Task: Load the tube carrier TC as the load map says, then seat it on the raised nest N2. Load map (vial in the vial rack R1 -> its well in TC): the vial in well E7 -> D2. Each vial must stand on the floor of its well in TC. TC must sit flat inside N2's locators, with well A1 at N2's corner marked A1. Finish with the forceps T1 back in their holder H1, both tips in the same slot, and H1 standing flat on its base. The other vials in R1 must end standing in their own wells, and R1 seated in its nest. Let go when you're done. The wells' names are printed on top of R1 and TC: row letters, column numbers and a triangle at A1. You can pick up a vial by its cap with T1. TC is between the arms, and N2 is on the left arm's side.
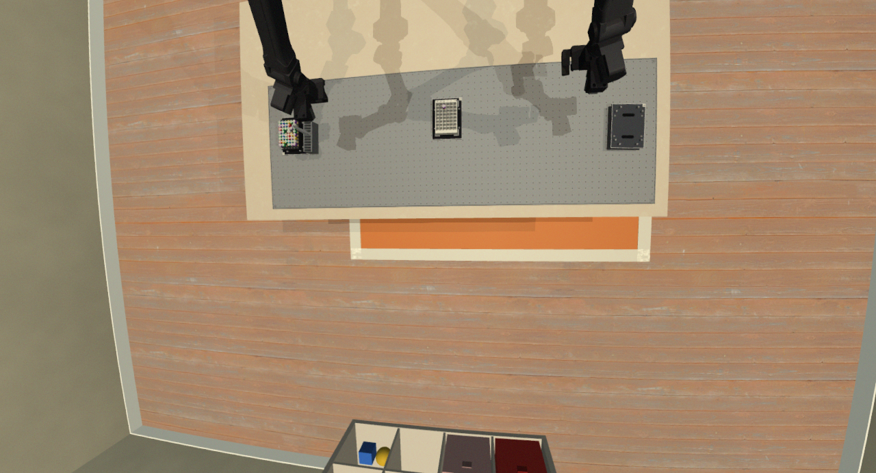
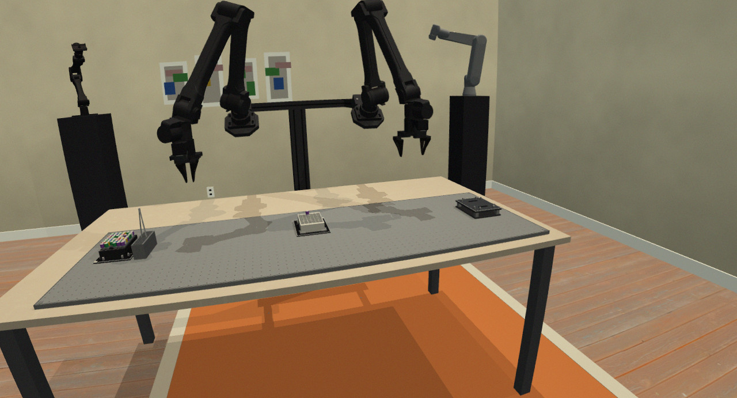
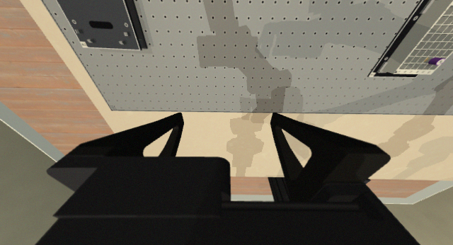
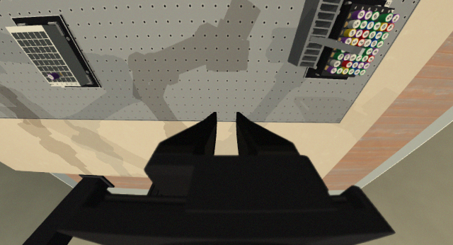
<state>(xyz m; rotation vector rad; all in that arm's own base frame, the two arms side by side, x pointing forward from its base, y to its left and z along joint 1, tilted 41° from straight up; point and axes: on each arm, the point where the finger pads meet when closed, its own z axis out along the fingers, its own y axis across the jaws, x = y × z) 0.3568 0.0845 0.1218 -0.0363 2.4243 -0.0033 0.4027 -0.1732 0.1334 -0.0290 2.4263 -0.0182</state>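
My left hand is 6 cm short of the white tube carrier TC, 43 cm to the left of it and 22 cm above it. From my left hand the other things lie so: grey holder H1 (13 cm ahead, 101 cm to the right, 22 cm below); then black raised nest N2 (11 cm ahead, 25 cm to the left, 21 cm below).
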